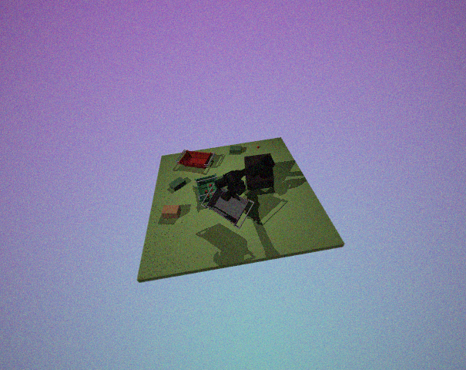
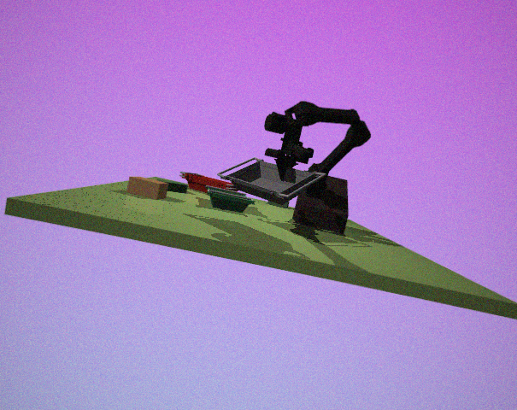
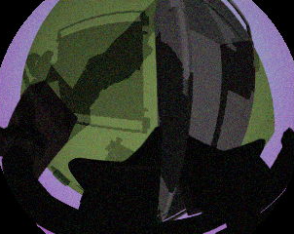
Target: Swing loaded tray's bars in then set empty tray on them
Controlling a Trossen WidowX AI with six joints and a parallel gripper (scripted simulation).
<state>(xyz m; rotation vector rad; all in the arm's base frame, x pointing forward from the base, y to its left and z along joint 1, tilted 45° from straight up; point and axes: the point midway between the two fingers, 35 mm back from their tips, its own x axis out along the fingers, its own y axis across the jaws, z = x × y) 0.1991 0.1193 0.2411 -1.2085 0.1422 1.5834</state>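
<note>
The grey tray is 6 cm ahead of my gripper tip and 5 cm to the left of it. The rest, counted from my gripper tip: tan block: 47 cm ahead, 13 cm to the right, 14 cm below.
</note>
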